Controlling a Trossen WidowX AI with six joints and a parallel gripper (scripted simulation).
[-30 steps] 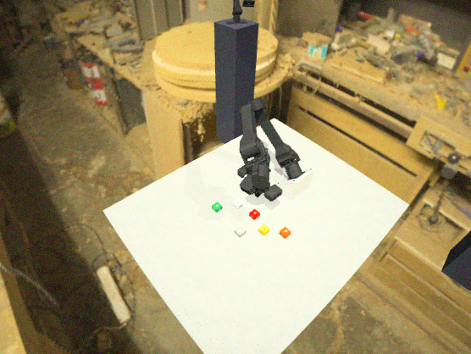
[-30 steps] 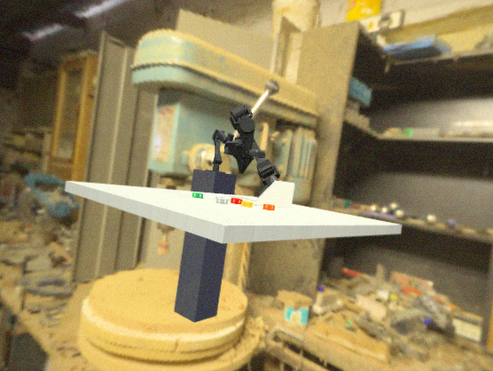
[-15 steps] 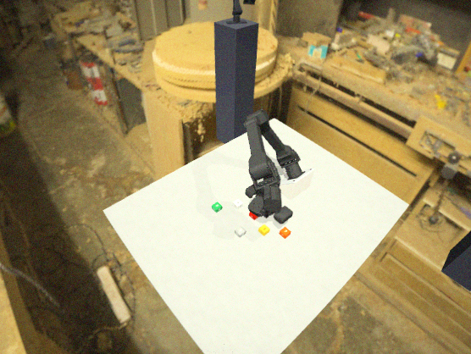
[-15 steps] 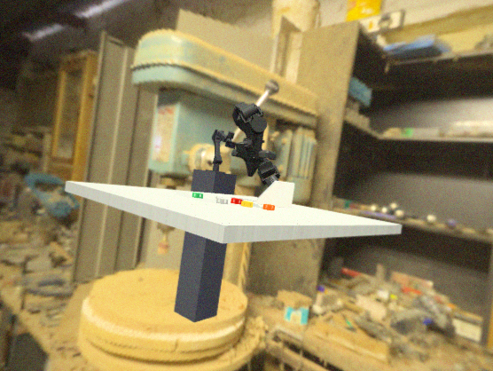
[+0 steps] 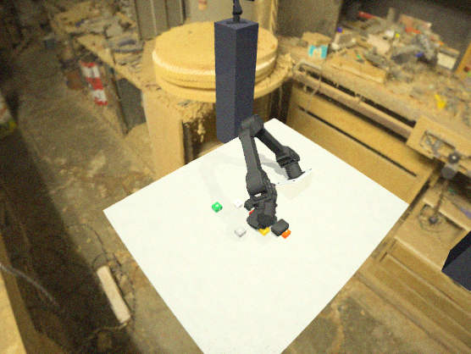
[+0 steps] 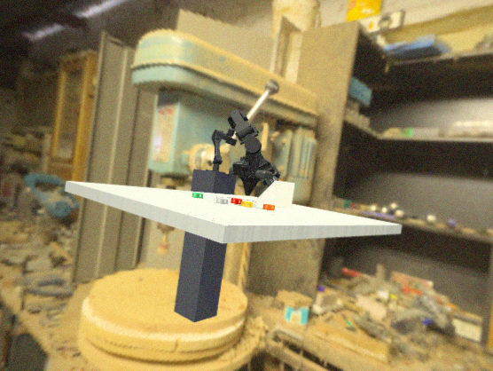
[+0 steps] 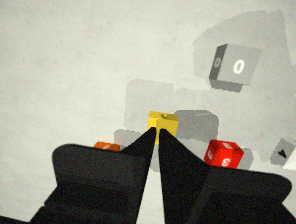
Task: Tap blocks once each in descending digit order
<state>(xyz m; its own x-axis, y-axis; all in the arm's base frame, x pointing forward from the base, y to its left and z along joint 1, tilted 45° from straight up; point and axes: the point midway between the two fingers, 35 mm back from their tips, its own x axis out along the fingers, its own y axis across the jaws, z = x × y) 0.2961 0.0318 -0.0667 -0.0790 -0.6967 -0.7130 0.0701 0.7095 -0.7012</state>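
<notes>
Now: gripper tip 3 cm above the yellow block, 1 cm to the left of it and 1 cm past it. The rest, counted from my gripper tip: red block: 9 cm to the right, 4 cm behind, 3 cm below; then orange block: 6 cm to the left, 6 cm behind, 3 cm below; then grey block: 7 cm to the right, 6 cm ahead, 3 cm below.
</notes>
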